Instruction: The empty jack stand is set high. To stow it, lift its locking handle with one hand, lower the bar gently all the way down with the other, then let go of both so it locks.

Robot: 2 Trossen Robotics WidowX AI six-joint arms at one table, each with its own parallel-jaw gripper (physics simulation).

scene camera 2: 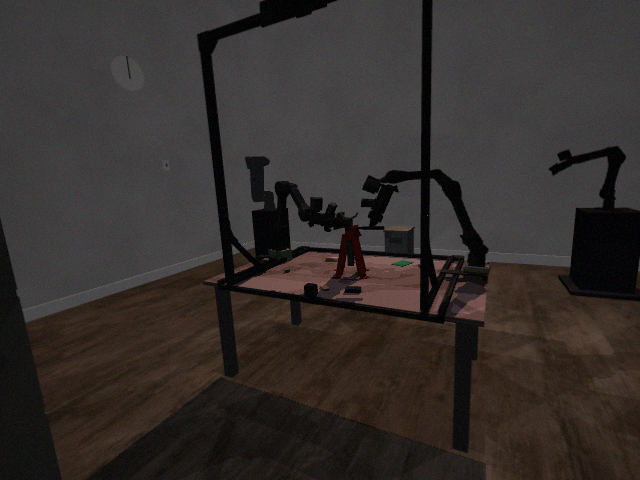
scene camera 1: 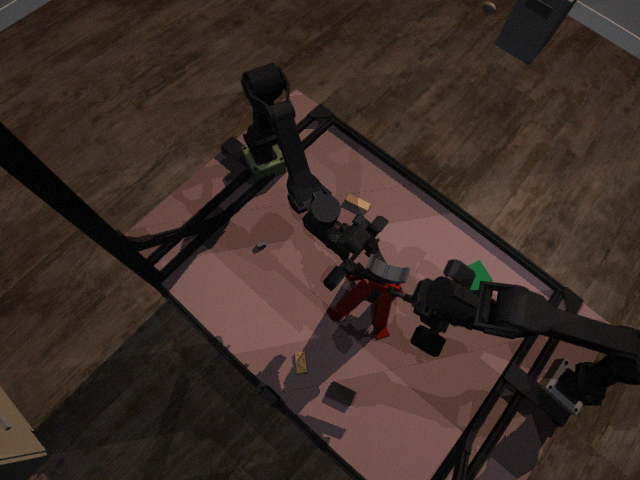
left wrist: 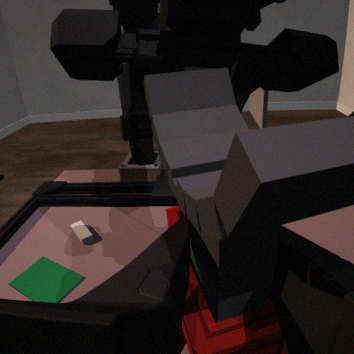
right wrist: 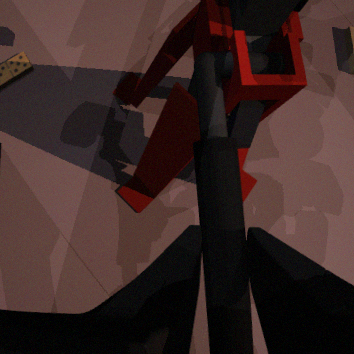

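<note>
The red jack stand (scene camera 1: 382, 310) (scene camera 2: 351, 253) (right wrist: 165, 145) stands upright on its splayed legs. Its grey bar, with a curved saddle (scene camera 1: 387, 269) (left wrist: 195, 115) on top, rises from the red collar. My left gripper (scene camera 1: 364, 269) (left wrist: 223, 230) is shut on the bar just below the saddle. The black locking handle (scene camera 2: 378, 227) (right wrist: 222, 190) sticks out from the stand's side, roughly level in scene camera 2. My right gripper (scene camera 2: 373, 225) (right wrist: 222, 237) is shut on its dark grip from above. The bar's lower end and the catch inside the stand are hidden.
A green sheet (scene camera 1: 480, 274) (scene camera 2: 402, 263) (left wrist: 47, 280) lies near the right arm. A wooden block (scene camera 1: 357, 202) lies behind the left gripper. A domino (scene camera 1: 300, 362) (right wrist: 15, 67) and a black box (scene camera 1: 340, 393) (scene camera 2: 352, 289) lie in front. A pale block (left wrist: 82, 232) shows in the left wrist view.
</note>
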